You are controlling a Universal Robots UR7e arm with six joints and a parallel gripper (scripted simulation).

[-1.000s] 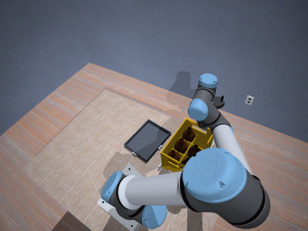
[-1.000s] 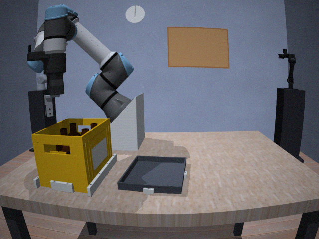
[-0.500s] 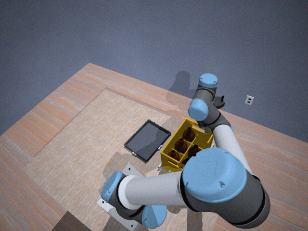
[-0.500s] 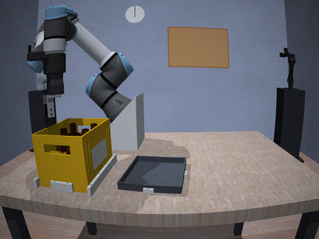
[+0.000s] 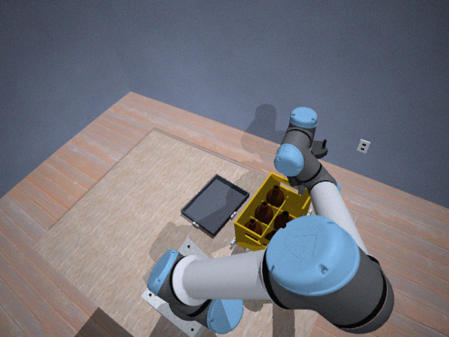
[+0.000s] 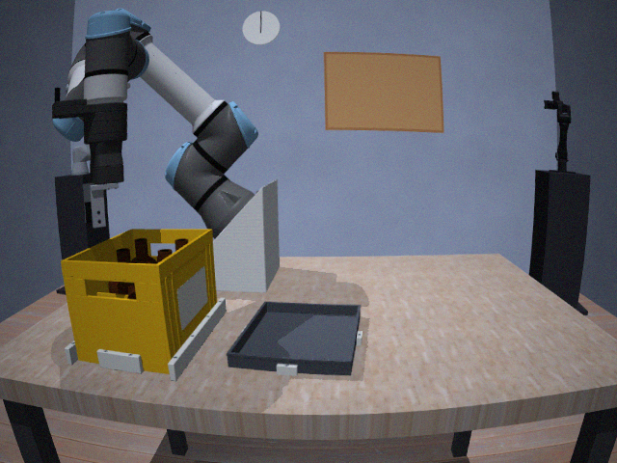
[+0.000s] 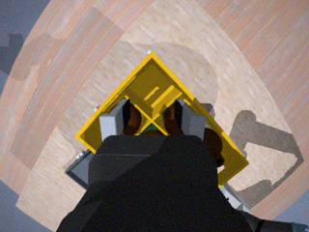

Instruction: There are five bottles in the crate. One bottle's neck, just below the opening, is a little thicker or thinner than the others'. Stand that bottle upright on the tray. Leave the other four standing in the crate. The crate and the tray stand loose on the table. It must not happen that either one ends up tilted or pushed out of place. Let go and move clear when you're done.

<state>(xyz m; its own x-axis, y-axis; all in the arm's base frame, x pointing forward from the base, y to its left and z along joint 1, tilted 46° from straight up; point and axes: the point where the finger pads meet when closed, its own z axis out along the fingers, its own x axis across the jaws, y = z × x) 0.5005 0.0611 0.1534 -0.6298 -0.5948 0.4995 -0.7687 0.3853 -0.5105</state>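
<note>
The bottle lies 150 mm below my hand, 90 mm to the left of it and 10 mm behind it. The rest, counted from my hand: dark tray 300 mm to the left, 230 mm below, 150 mm behind; yellow crate 160 mm below, 90 mm behind, 40 mm to the left.
</note>
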